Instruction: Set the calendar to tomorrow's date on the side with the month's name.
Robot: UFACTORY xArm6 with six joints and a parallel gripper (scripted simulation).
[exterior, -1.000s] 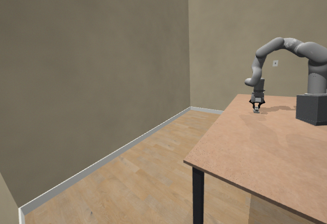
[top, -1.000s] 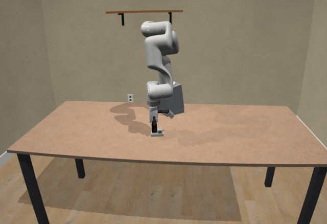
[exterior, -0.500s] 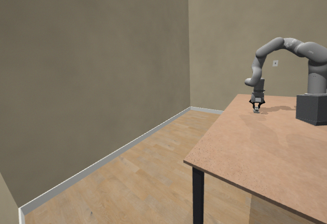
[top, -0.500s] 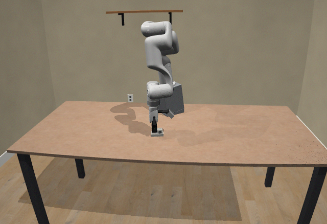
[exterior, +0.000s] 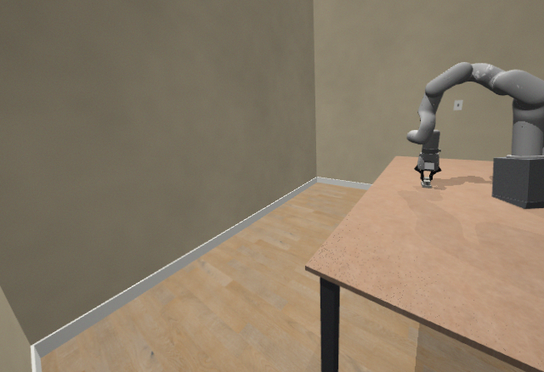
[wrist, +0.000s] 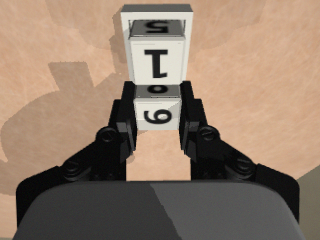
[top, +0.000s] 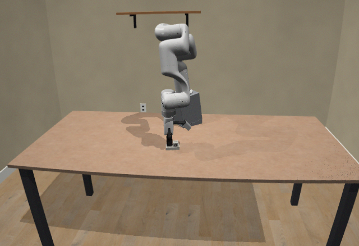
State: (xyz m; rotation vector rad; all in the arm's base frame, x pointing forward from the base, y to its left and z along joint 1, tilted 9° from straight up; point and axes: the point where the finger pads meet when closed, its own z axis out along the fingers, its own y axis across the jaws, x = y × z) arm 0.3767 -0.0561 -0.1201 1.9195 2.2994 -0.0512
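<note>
The calendar tray is 4 cm below my hand and 2 cm to the left of it.
</note>
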